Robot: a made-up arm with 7 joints.
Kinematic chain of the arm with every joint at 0, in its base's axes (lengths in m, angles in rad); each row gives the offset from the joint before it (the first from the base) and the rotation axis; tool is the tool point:
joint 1: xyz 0 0.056 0 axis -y
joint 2: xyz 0 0.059 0 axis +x
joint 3: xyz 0 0 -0.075 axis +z
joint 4: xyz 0 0 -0.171 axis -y
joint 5: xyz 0 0 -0.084 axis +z
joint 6: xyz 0 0 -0.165 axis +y
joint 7: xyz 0 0 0 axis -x
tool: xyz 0 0 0
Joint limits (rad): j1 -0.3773..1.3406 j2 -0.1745..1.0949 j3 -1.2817..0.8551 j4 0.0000..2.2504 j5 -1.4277..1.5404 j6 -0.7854..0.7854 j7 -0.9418..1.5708
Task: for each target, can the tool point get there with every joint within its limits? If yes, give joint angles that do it. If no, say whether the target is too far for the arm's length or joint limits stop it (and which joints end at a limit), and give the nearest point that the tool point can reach.
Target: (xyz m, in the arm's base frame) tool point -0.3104 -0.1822 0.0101
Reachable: no: joint limits stop it (at a limit: joint 1, joint 2, joint 3) | nearest point 0.0241 -0.1179 -0.1112 | short by 0.362 m
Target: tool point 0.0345 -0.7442 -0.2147
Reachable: no: too far | nearest point 0.0388 -0.1664 -0.2416 | short by 0.578 m
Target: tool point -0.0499 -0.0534 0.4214
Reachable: no: joint limits stop it (at a limit: joint 1, joint 2, joint 4) | nearest point 0.1115 0.0171 0.1533 | short by 0.321 m
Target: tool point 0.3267 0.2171 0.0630
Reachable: yes | joints 1.0318 -0.0454 0.4724 1.5823 -1.1693 0.0575 1.1226
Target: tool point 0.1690 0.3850 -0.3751
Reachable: yes | joints 0.3012 0.6230 -0.3622 0.2170 -1.0341 -0.4339 -0.6861
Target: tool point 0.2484 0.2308 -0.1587
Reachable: yes | joints 0.0221 0.6402 -0.0212 1.7533 0.6726 -0.2579 0.8524
